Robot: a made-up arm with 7 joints. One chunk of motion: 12 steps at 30 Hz.
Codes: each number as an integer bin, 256 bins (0 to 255) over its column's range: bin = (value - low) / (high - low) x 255, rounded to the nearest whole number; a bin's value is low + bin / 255 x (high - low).
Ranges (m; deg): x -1.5..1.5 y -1.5..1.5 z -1.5..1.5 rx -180..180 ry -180..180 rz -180..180
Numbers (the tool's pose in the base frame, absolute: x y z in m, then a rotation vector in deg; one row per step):
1: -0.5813 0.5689 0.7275 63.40 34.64 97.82
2: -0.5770 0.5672 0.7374 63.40 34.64 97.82
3: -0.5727 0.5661 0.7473 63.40 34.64 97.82
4: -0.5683 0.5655 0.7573 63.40 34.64 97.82
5: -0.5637 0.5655 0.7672 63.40 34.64 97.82
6: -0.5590 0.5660 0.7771 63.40 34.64 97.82
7: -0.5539 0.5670 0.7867 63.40 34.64 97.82
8: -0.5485 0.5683 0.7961 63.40 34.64 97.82
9: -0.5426 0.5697 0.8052 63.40 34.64 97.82
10: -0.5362 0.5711 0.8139 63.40 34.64 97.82
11: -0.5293 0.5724 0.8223 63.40 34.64 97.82
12: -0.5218 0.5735 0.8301 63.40 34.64 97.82
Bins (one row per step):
1: 78 176 189 172 152 197
2: 78 176 190 172 152 197
3: 79 176 191 172 152 197
4: 79 176 192 172 152 197
5: 80 176 193 172 152 197
6: 80 176 194 172 152 197
7: 80 176 194 172 152 197
8: 81 176 195 172 152 197
9: 81 176 196 172 152 197
10: 82 176 197 172 152 197
11: 83 176 197 172 152 197
12: 83 176 198 172 152 197

